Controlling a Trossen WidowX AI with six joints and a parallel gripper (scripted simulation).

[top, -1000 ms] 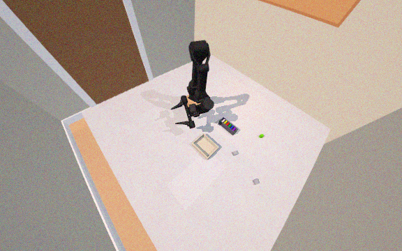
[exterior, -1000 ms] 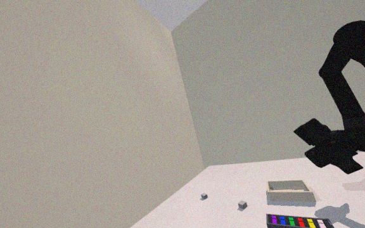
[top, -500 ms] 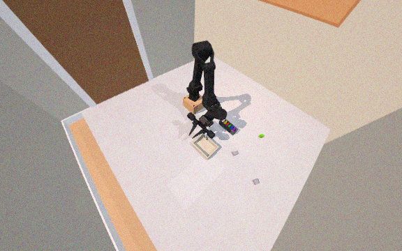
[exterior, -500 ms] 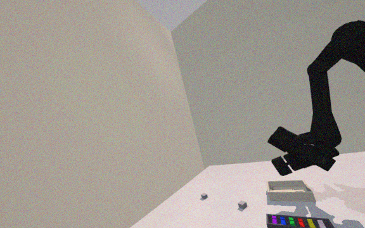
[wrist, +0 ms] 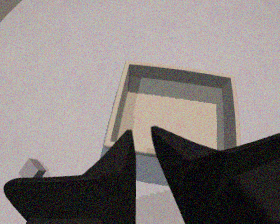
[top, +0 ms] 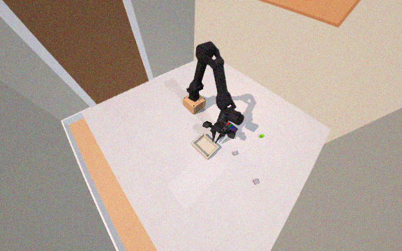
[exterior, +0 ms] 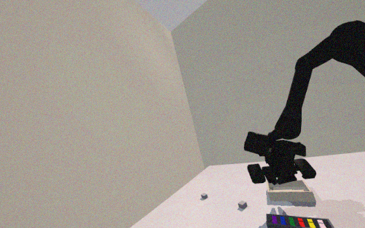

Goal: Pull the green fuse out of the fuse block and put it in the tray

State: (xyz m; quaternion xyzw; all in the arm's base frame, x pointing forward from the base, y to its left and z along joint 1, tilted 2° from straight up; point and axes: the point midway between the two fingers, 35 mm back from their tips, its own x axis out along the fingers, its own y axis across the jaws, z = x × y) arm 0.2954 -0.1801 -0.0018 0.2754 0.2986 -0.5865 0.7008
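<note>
The green fuse is 18 cm to the left of my gripper tip, 3 cm below it and 2 cm ahead of it. From my gripper tip the other things lie so: tray 5 cm below, 4 cm behind, 3 cm to the right.
</note>
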